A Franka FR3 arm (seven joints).
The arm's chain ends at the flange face. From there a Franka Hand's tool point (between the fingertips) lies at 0.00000 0.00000 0.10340 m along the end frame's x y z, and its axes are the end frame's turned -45 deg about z.
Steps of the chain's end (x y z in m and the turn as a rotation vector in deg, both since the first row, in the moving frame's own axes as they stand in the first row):
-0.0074, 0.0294, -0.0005, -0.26, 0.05, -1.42
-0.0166, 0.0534, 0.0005, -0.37, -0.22, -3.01
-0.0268, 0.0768, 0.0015, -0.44, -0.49, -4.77
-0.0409, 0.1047, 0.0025, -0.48, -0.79, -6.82
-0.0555, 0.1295, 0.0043, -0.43, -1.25, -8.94
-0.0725, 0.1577, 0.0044, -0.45, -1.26, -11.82
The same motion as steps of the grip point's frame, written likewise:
-0.0263, 0.0160, -0.0005, -0.22, -0.15, -1.42
-0.0502, 0.0262, 0.0005, -0.11, -0.42, -3.01
-0.0744, 0.0353, 0.0015, 0.04, -0.66, -4.77
-0.1046, 0.0448, 0.0025, 0.22, -0.90, -6.82
-0.1330, 0.0515, 0.0043, 0.58, -1.19, -8.94
-0.1650, 0.0594, 0.0044, 0.57, -1.21, -11.82

